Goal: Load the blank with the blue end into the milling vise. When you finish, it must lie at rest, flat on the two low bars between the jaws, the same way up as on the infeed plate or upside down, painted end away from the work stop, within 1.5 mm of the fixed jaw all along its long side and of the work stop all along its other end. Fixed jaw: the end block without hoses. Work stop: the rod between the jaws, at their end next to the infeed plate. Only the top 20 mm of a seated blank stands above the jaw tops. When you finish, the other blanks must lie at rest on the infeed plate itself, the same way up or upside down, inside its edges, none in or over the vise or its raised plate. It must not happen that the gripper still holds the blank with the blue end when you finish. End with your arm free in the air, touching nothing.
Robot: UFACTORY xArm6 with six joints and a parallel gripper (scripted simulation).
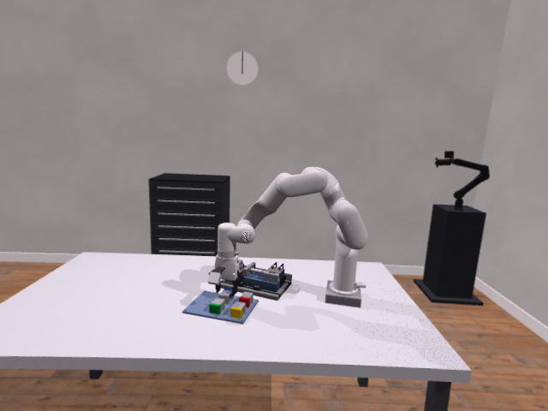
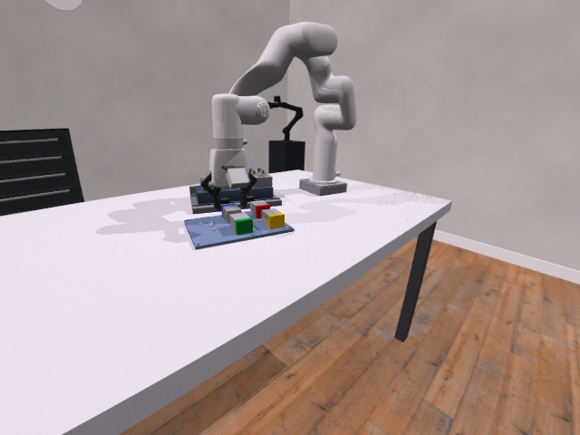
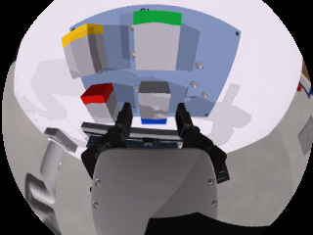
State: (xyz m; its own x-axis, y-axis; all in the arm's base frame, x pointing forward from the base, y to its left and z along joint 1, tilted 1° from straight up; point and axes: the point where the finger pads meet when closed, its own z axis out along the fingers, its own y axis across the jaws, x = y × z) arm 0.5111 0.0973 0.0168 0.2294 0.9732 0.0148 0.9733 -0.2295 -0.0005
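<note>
Now: the blue-ended blank 30 mm below my hand. Also, from my hand: infeed plate (10 mm ahead, 40 mm to the left, 50 mm below); then green-ended blank (20 mm ahead, 90 mm to the left, 30 mm below); then red-ended blank (90 mm behind, 20 mm to the left, 30 mm below).
</note>
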